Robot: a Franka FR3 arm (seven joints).
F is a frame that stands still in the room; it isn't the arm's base.
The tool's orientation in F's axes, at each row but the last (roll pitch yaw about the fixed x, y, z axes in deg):
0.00 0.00 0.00
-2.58 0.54 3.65
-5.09 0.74 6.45
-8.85 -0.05 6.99
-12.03 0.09 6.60
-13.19 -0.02 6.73
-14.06 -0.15 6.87
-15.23 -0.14 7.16
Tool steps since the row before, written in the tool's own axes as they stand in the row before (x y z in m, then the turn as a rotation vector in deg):
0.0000 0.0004 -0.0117 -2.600 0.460 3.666
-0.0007 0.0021 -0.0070 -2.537 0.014 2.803
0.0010 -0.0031 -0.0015 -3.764 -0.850 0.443
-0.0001 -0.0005 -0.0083 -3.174 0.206 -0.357
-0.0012 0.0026 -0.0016 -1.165 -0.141 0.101
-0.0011 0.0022 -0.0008 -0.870 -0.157 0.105
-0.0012 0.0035 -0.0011 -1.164 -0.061 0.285
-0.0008 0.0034 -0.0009 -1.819 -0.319 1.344
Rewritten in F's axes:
0.0000 0.0004 -0.0117 -2.600 0.460 3.666
-0.0009 0.0017 -0.0071 -2.514 -0.020 2.823
0.0013 -0.0031 -0.0012 -3.643 -1.224 0.565
0.0001 -0.0018 -0.0081 -3.168 -0.239 -0.387
-0.0014 0.0021 -0.0021 -1.144 -0.250 0.130
-0.0013 0.0018 -0.0013 -0.849 -0.230 0.138
-0.0016 0.0030 -0.0019 -1.158 -0.129 0.288
-0.0012 0.0029 -0.0018 -1.814 -0.182 1.376

